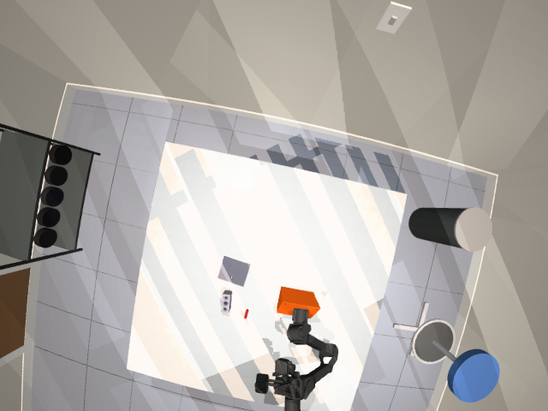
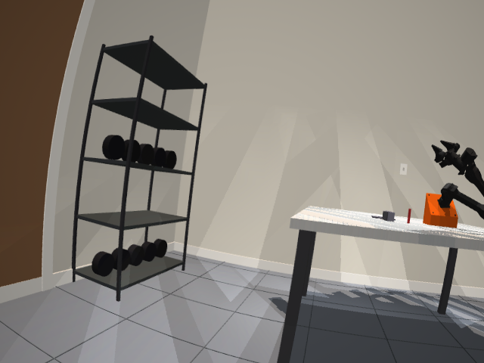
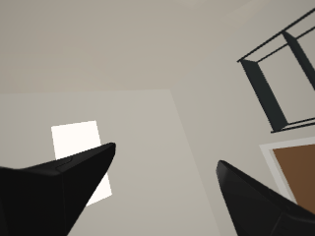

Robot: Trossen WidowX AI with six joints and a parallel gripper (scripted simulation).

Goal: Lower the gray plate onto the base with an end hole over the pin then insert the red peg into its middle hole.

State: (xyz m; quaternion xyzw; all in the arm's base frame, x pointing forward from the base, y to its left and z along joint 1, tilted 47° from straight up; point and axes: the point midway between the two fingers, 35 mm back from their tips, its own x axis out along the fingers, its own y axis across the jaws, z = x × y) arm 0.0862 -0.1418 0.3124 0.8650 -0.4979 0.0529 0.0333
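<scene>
Now: the gray plate 22 cm ahead of my gripper tip, 8 cm to the right of it and 42 cm below it. Also, from my gripper tip: darker base: 20 cm ahead, 22 cm to the right, 45 cm below; red peg: 11 cm ahead, 3 cm to the right, 42 cm below.
</scene>
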